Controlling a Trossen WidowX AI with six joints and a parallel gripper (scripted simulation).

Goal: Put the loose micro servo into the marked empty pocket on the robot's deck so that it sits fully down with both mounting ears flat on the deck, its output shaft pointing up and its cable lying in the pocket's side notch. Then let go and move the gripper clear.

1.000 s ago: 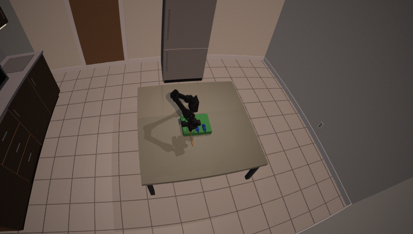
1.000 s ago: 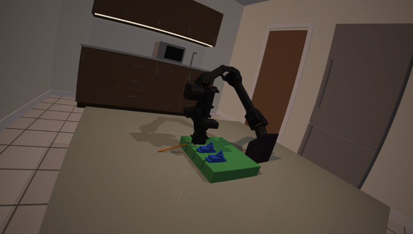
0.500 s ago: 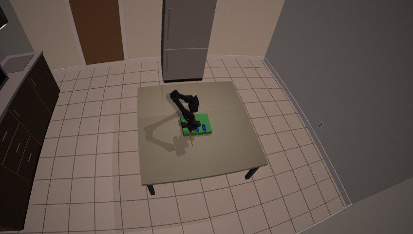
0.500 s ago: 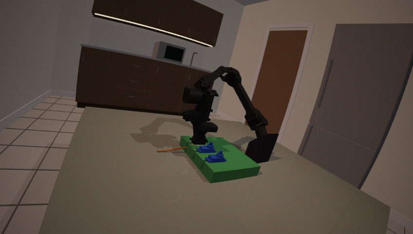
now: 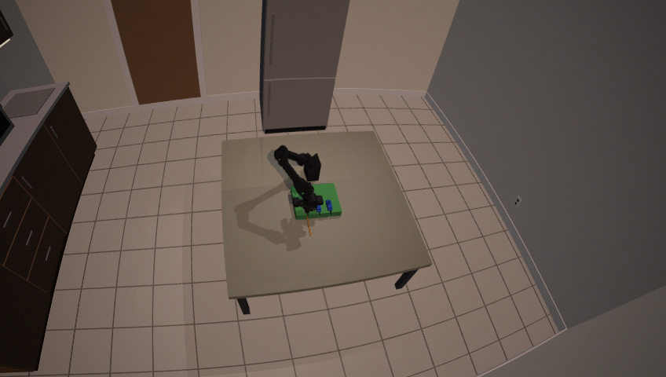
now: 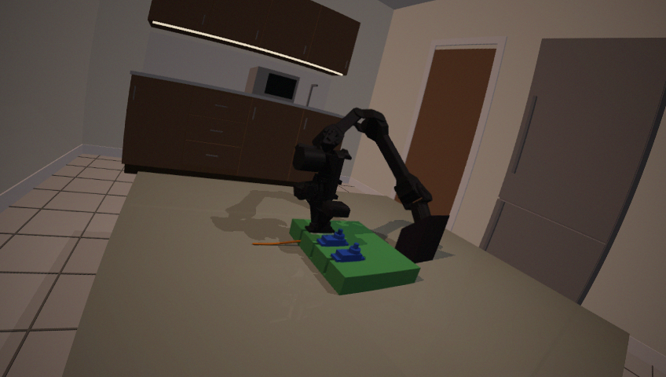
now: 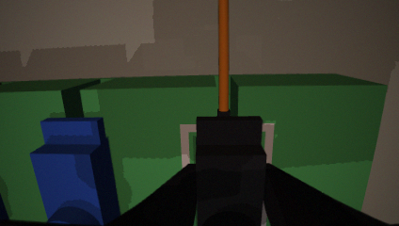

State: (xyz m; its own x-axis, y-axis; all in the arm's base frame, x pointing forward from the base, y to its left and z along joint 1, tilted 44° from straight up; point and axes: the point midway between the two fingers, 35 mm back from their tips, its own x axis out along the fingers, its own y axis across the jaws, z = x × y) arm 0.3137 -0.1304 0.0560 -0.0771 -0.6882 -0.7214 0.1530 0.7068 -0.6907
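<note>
My gripper tip is 110 mm past the green deck, 90 mm to the right of it and 30 mm above it.
</note>
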